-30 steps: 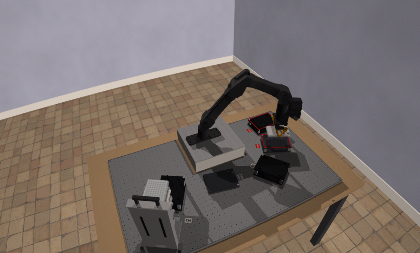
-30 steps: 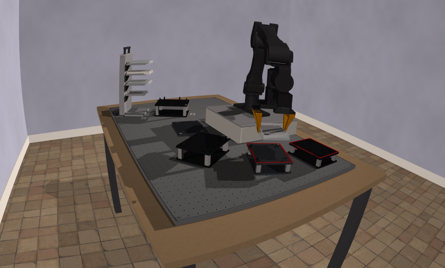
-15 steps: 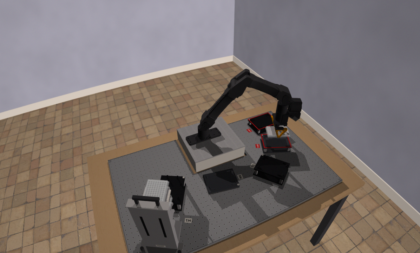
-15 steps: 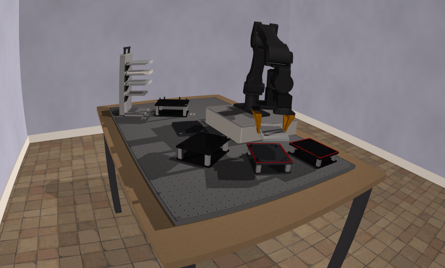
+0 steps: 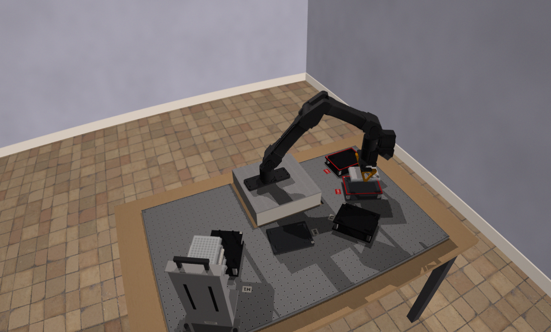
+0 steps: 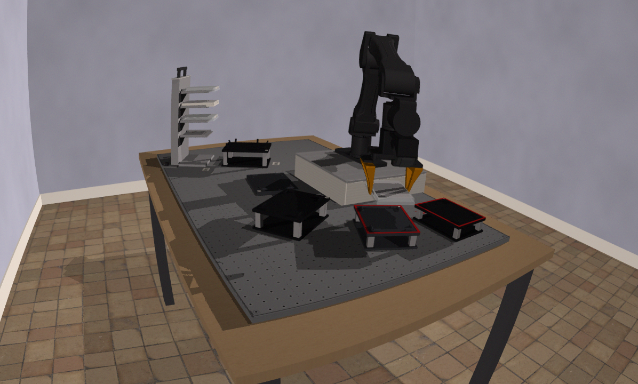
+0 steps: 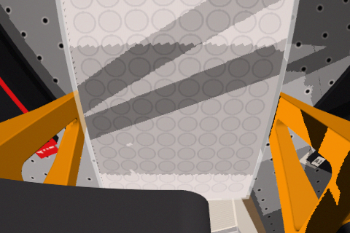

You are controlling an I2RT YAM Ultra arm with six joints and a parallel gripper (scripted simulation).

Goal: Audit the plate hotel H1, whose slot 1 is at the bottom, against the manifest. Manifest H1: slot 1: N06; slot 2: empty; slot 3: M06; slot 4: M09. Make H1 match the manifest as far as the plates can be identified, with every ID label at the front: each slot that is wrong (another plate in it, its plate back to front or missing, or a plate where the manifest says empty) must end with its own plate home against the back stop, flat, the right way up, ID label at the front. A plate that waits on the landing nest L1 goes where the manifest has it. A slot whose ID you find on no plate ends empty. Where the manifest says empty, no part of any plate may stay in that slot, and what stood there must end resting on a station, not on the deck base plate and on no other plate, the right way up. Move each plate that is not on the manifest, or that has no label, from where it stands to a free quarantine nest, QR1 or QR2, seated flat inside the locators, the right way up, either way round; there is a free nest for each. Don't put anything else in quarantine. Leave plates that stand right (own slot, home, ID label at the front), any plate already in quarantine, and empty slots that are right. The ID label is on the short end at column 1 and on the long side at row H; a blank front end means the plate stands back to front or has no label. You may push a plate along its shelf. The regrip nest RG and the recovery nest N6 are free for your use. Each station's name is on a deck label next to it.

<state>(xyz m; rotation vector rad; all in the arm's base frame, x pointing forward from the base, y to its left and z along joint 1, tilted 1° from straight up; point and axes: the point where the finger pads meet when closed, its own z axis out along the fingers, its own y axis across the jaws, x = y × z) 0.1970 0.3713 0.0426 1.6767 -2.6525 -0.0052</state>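
My hand is 7 cm above the red-edged quarantine nest QR1. From my hand the other things lie so: N6 label: 31 cm to the right, 11 cm ahead, 10 cm below; black landing nest L1: 16 cm ahead, 14 cm to the right, 6 cm below; red-edged quarantine nest QR2: 19 cm behind, 7 cm below, 5 cm to the left.
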